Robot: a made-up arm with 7 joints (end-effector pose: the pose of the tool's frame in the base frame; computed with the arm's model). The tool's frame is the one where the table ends. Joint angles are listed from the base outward.
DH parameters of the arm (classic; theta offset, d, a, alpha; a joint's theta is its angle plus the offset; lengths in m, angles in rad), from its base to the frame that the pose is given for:
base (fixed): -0.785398 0 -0.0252 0
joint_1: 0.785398 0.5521 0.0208 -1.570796
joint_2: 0 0.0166 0.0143 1.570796
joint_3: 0 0.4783 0.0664 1.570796
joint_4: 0 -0.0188 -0.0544 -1.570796
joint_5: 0 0.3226 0.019 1.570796
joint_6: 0 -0.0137 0.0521 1.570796
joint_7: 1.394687 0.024 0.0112 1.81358
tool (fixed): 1.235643 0.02 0 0
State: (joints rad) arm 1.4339 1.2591 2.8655 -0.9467 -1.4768 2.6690 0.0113
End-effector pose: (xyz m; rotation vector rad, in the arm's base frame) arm 0.0133 0.6429 1.0897 1.3178 0.2293 2.0732
Working (the frame after each row of the table, in the pose's form):
after base (fixed): -0.0178 0.0178 0.0000 0.0000 0.0000 -0.7854
after joint_1: -0.0150 0.0384 0.5521 -1.2708 -1.1078 1.1078
after joint_2: -0.0308 0.0450 0.5385 -0.8935 1.0250 1.2266
after joint_3: 0.0107 0.4791 0.7460 0.0921 -1.8481 -0.3830
after joint_4: 0.0440 0.5248 0.7353 -0.0823 -0.4501 -1.8072
after joint_5: -0.0311 0.6382 1.0284 -0.0435 2.3473 1.6612
after joint_6: 0.0068 0.6277 1.0653 -0.3733 -0.6770 -0.0853
after joint_7: -0.0039 0.6468 1.0802 0.7931 0.8007 1.0017

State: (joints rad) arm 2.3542 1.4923 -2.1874 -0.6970 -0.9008 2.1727 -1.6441
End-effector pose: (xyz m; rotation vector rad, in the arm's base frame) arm -0.4066 0.7540 0.7358 2.3048 0.5913 1.5198
Working (the frame after each row of the table, in the pose's form):
after base (fixed): -0.0178 0.0178 0.0000 0.0000 0.0000 -0.7854
after joint_1: -0.0325 0.0326 0.5521 -0.7305 -1.7587 1.7587
after joint_2: -0.0451 0.0216 0.5378 -1.6794 0.6976 1.8167
after joint_3: -0.3410 0.3956 0.6136 0.3127 -0.5534 0.7334
after joint_4: -0.3842 0.4061 0.5770 -1.0769 -0.3410 -0.2535
after joint_5: -0.4265 0.6862 0.7325 0.4807 -1.2864 -0.1621
after joint_6: -0.4283 0.7391 0.7223 0.0053 0.2862 1.8359
after joint_7: -0.4251 0.7547 0.7435 1.3361 1.5804 0.8492

